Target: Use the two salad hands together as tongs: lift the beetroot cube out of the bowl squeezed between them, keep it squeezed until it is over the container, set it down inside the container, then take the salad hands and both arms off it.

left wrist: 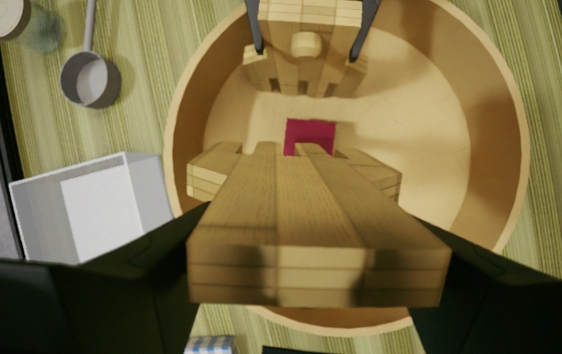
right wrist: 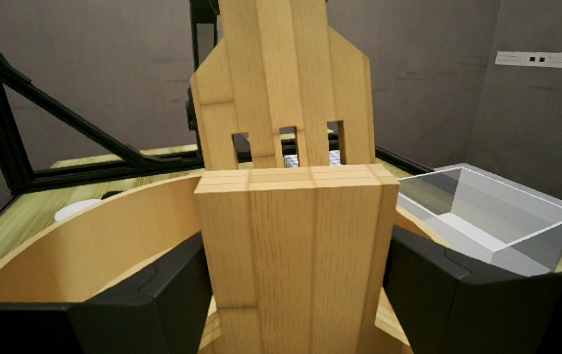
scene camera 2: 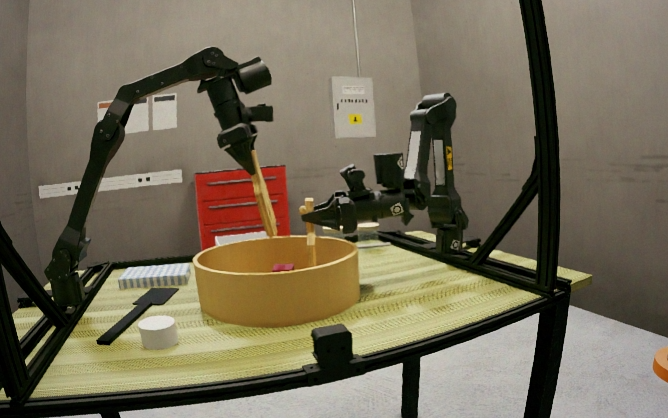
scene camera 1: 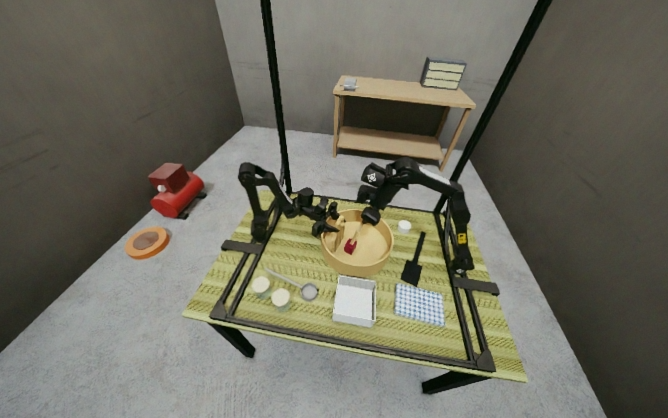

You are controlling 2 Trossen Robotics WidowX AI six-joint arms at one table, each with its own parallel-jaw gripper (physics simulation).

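Places are measured from the left arm's base along level axes (x ahead, y left, z up), in metres.
Pixels of known places: left gripper, between the fingertips: (left wrist: 302, 216) (right wrist: 271, 6) (scene camera 2: 254, 172); right gripper, between the fingertips: (left wrist: 305, 57) (right wrist: 293, 231) (scene camera 2: 301, 215) (scene camera 1: 342, 226); left arm's base, origin of its link: (scene camera 2: 69, 302) (scene camera 1: 456, 268); right arm's base, origin of its link: (scene camera 2: 449, 251) (scene camera 1: 260, 237).
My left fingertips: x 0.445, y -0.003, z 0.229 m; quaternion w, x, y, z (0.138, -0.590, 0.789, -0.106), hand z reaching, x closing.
Observation:
Ahead of a thing's pixels: the offset from my left fingertips to its top centre.
The beetroot cube {dx +0.040, dy -0.017, dz -0.194 m} (scene camera 1: 350, 246) (scene camera 2: 283, 267) (left wrist: 310, 132) rests on the floor of the wooden bowl {dx +0.017, dy -0.044, dz -0.155 m} (scene camera 1: 357, 269) (scene camera 2: 275, 300) (left wrist: 495, 90). My left gripper (scene camera 1: 370, 218) (scene camera 2: 253, 165) (left wrist: 302, 216) is shut on one salad hand {dx +0.005, dy +0.003, dz +0.047 m} (scene camera 2: 265, 205) (right wrist: 285, 75), which points down above the bowl, its tips partly covering the cube in the left wrist view. My right gripper (scene camera 1: 336, 220) (scene camera 2: 306, 217) (right wrist: 293, 231) is shut on the other salad hand {dx +0.094, dy -0.024, dz -0.061 m} (scene camera 2: 311, 235) (left wrist: 305, 75) (right wrist: 295, 285), which stands upright inside the bowl, apart from the cube. The container {dx -0.003, dy +0.234, dz -0.172 m} (scene camera 1: 352, 319) (left wrist: 150, 185) is empty.
A metal ladle {dx +0.263, dy +0.197, dz -0.217 m} (scene camera 1: 309, 291) (left wrist: 87, 85) and two lidded jars {dx +0.356, dy +0.251, dz -0.177 m} (scene camera 1: 260, 286) {dx +0.266, dy +0.284, dz -0.177 m} (scene camera 1: 281, 298) lie left of the container in scene camera 1. The checked cloth {dx -0.255, dy +0.194, dz -0.222 m} (scene camera 1: 419, 304) (scene camera 2: 154, 276), black spatula {dx -0.277, dy -0.047, dz -0.240 m} (scene camera 1: 412, 272) (scene camera 2: 125, 320) and white tub {dx -0.224, dy -0.204, dz -0.214 m} (scene camera 1: 404, 226) (scene camera 2: 158, 332) are on its right.

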